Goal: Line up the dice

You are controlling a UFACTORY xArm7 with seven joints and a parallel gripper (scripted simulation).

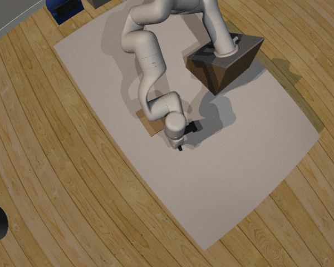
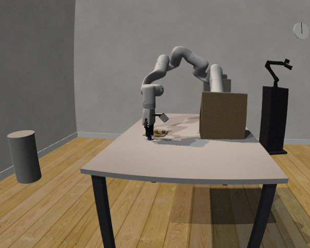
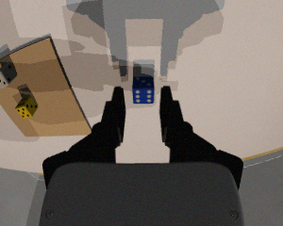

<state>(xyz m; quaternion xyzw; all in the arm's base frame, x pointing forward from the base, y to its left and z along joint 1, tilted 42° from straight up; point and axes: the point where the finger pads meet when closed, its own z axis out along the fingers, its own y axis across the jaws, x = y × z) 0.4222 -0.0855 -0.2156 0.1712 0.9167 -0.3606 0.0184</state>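
Now: the blue die 3 cm below my hand. Round my hand: yellow die (14 cm to the right, 3 cm below, 3 cm behind); brown mat (14 cm to the right, 4 cm below, 3 cm behind); white die (14 cm to the right, 8 cm behind, 3 cm below).
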